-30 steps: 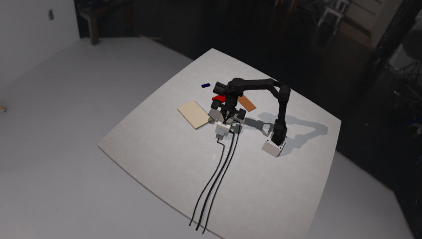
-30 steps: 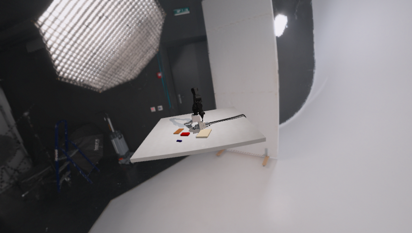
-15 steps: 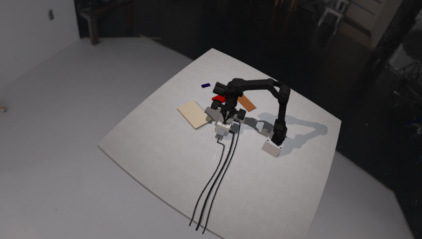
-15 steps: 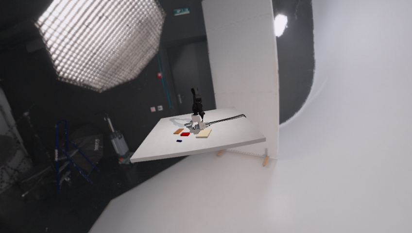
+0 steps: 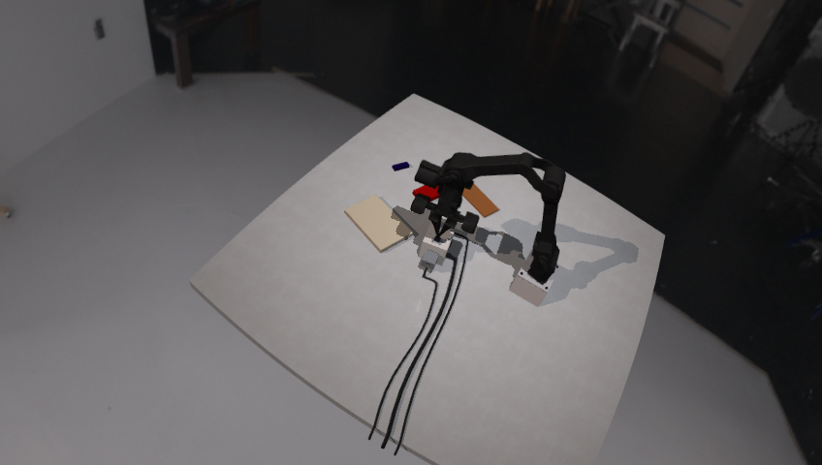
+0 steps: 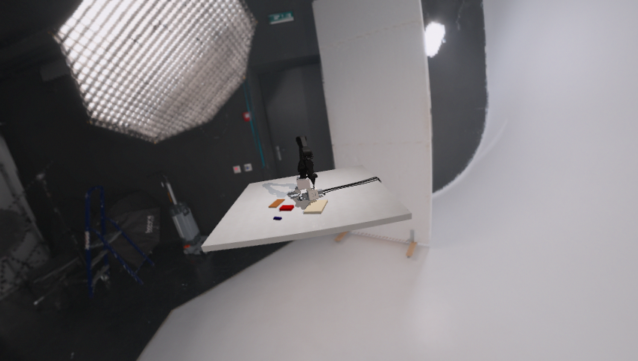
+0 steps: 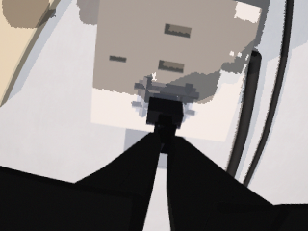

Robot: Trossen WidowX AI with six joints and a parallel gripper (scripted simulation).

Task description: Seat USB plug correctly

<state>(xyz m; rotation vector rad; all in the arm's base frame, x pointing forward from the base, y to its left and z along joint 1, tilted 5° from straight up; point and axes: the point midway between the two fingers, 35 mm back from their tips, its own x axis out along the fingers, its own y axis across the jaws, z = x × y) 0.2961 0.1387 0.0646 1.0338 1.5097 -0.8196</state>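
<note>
My gripper tip is 2 cm above the black USB plug.
</note>
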